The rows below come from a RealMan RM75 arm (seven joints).
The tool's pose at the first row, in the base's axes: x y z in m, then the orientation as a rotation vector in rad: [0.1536, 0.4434, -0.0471, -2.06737, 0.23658, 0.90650]
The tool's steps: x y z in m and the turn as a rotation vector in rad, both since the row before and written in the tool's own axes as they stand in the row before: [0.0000, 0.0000, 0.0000, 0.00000, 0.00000, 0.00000]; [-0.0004, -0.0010, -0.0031, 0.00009, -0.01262, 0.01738]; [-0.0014, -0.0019, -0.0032, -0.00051, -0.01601, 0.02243]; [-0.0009, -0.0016, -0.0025, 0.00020, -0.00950, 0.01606]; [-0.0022, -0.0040, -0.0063, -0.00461, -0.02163, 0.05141]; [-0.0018, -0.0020, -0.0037, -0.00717, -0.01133, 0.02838]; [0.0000, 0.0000, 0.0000, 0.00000, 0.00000, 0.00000]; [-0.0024, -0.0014, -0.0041, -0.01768, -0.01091, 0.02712]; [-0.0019, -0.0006, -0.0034, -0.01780, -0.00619, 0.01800]
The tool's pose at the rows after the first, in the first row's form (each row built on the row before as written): [0.1536, 0.4434, -0.0471, -2.06737, 0.23658, 0.90650]; [0.1554, 0.4416, -0.0450, -2.06182, 0.24819, 0.92975]; [0.1570, 0.4401, -0.0417, -2.05508, 0.26307, 0.95962]; [0.1585, 0.4391, -0.0392, -2.05058, 0.27501, 0.97883]; [0.1625, 0.4365, -0.0330, -2.04477, 0.31569, 1.03316]; [0.1645, 0.4348, -0.0293, -2.04548, 0.33645, 1.06416]; [0.1645, 0.4348, -0.0293, -2.04548, 0.33645, 1.06416]; [0.1661, 0.4324, -0.0253, -2.05533, 0.35126, 1.09794]; [0.1673, 0.4301, -0.0223, -2.06765, 0.35874, 1.12174]
